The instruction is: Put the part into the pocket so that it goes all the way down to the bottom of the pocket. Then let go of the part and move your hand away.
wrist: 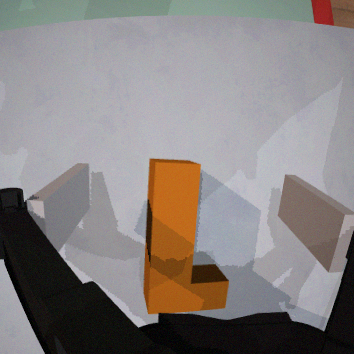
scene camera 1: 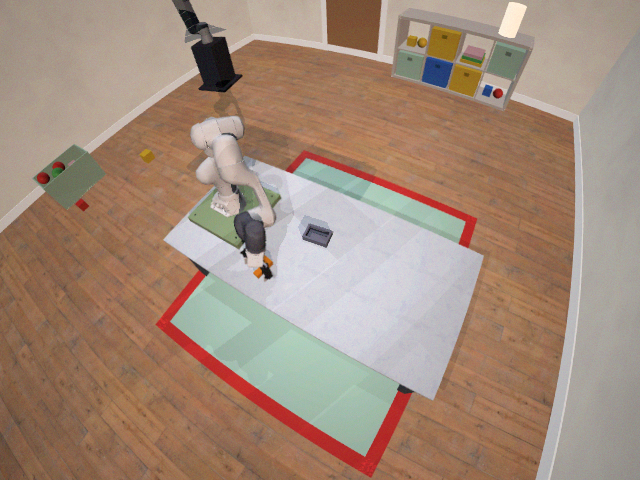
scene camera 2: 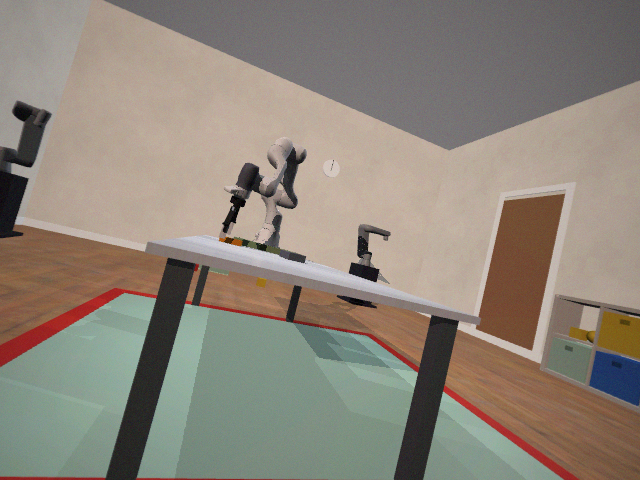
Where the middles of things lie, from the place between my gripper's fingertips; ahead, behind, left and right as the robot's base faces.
Labels:
My hand is 10 mm short of the orange L-shaped part (wrist: 171, 283), 40 mm to the right of it and 20 mm above it.

